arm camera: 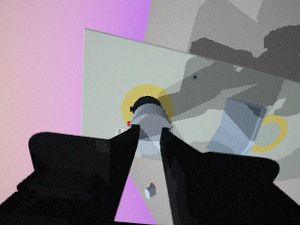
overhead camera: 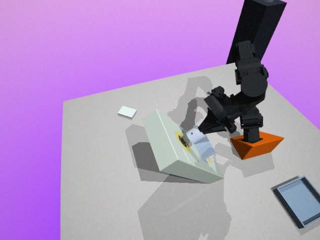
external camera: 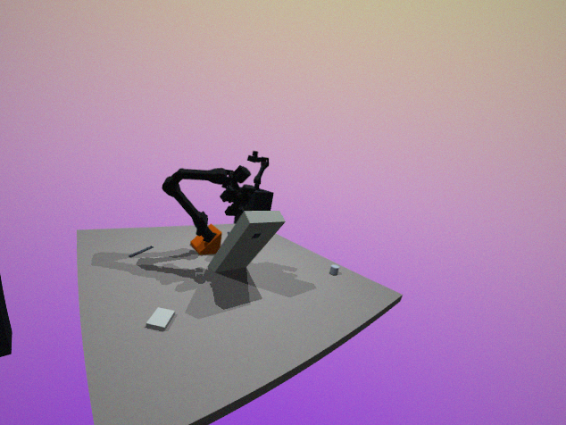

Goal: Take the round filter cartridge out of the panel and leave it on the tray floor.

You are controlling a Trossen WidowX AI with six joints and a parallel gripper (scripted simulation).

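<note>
Right now my gripper tip is 10 mm short of the round grey filter cartridge and 10 mm above it. Round my gripper tip: pale green service panel (20 mm ahead, 10 mm to the right, 110 mm below); white flat block (140 mm ahead, 440 mm to the right, 280 mm below); blue-grey tray (330 mm behind, 320 mm to the left, 280 mm below).
</note>
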